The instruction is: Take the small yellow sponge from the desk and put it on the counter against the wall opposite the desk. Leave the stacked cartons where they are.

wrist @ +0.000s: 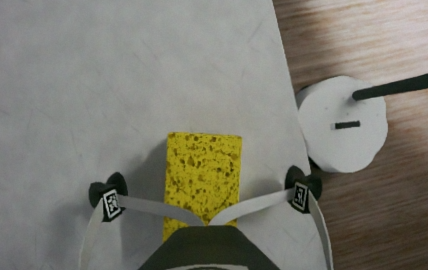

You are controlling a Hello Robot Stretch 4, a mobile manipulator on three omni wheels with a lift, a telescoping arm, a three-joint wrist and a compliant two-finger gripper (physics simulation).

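Frame: origin at the robot's base, x right, y back, z down, level; millimetres.
Seen in the pictures: hand, its tool point: [206, 188].
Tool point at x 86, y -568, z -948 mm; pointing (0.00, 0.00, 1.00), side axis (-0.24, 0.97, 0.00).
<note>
A point is followed by its place in that frame.
The yellow sponge [203, 167] {z -967, x 109, y -565 mm} with dark pores lies on a pale grey top [125, 65] {z -922, x 221, y -615 mm}, low in the middle of the wrist view. My gripper [205, 191] {z -948, x 86, y -568 mm} is open. Its fingertips stand wide apart on the left and right of the sponge, with a gap on each side. The near end of the sponge is hidden behind the gripper's body and finger strips. The view does not tell whether this top is the desk or the counter. The stacked cartons do not show.
The grey top's edge runs down the right side. Beyond it, lower down, is a wood-grained floor [380, 215] {z 28, x -537, y 191 mm}. A white rounded object [340, 147] {z -187, x -87, y -45 mm} with a dark slot and a dark rod stands close beside that edge.
</note>
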